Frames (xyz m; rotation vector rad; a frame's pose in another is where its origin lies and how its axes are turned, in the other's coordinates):
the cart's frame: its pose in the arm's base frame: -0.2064 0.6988 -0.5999 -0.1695 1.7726 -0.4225
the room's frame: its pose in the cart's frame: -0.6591 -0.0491 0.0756 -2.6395 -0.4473 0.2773
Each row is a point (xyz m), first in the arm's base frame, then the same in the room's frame.
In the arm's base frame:
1: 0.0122 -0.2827 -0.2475
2: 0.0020 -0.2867 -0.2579
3: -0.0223 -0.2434 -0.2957
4: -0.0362 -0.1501 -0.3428
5: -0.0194 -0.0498 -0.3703
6: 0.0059 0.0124 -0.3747
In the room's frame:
1: 0.1980 0.8613 -0.7672
2: 0.2109 0.8689 -0.7648
3: 0.2559 0.8436 -0.7299
4: 0.3085 0.7713 -0.6740
5: 0.3335 0.6783 -0.6313
6: 0.3324 0.6137 -0.6126

